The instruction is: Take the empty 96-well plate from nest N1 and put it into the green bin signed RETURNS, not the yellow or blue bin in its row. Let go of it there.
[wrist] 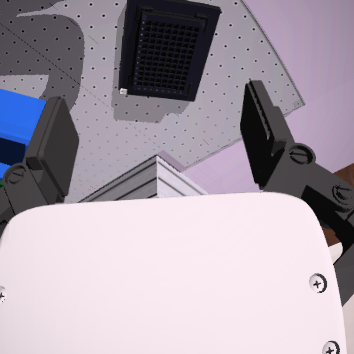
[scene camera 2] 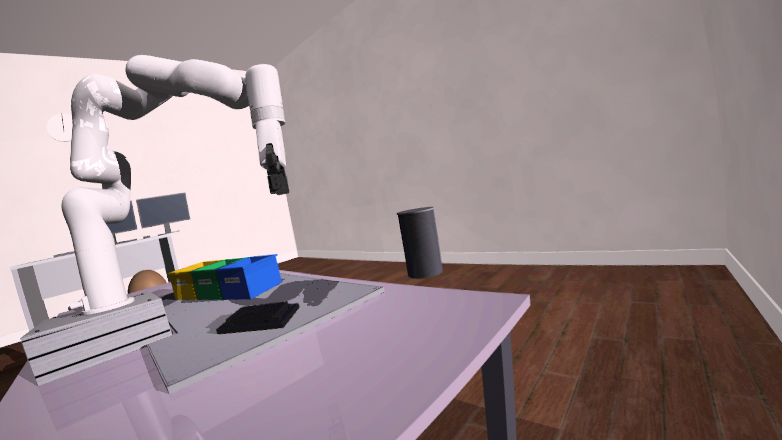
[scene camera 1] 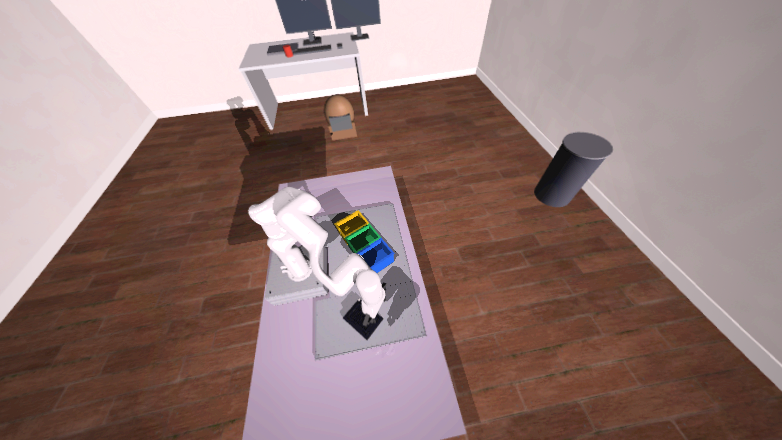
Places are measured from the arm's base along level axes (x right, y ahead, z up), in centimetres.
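Pixels of known places: gripper, fingertip midpoint: (wrist: 155,108) (scene camera 2: 280,193) (scene camera 1: 377,309); arm's base, origin of the base link: (scene camera 2: 109,307) (scene camera 1: 300,270).
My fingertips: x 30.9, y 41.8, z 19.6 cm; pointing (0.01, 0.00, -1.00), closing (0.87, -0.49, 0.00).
Ahead of a thing's pixels: the offset from my fingertips to its top centre. "spot": to the spot under its first point. Level surfaces: height alone.
The dark 96-well plate {dy -9.7, dx -5.0, dz -25.3 cm} (wrist: 166,55) sits in its dark nest {spot: dy -12.3, dx +0.4, dz -26.7 cm} (wrist: 207,47) (scene camera 2: 229,328) on the grey board; at this size I cannot read a nest label. The green bin {dy -8.1, dx -46.7, dz -17.9 cm} (scene camera 1: 362,238) (scene camera 2: 205,283) stands between the yellow bin (scene camera 1: 351,222) (scene camera 2: 182,284) and the blue bin {spot: dy +2.0, dx -38.6, dz -27.3 cm} (scene camera 1: 382,256) (scene camera 2: 262,276). My gripper (scene camera 2: 278,191) (wrist: 155,108) is open and empty, high above the board. In the wrist view the plate lies beyond the fingertips, between their lines. In scene camera 1 the gripper overlaps the nest and partly hides the plate.
The perforated grey board {dz -27.9 cm} (scene camera 1: 333,342) (scene camera 2: 180,372) lies on the pale purple table {dz -29.2 cm} (scene camera 1: 349,394) (scene camera 2: 382,350). The blue bin is the bin nearest the nest. The arm's base block (scene camera 1: 295,292) (scene camera 2: 98,344) stands beside the board. A dark cylinder (scene camera 1: 571,169) (scene camera 2: 419,243) stands away from the table.
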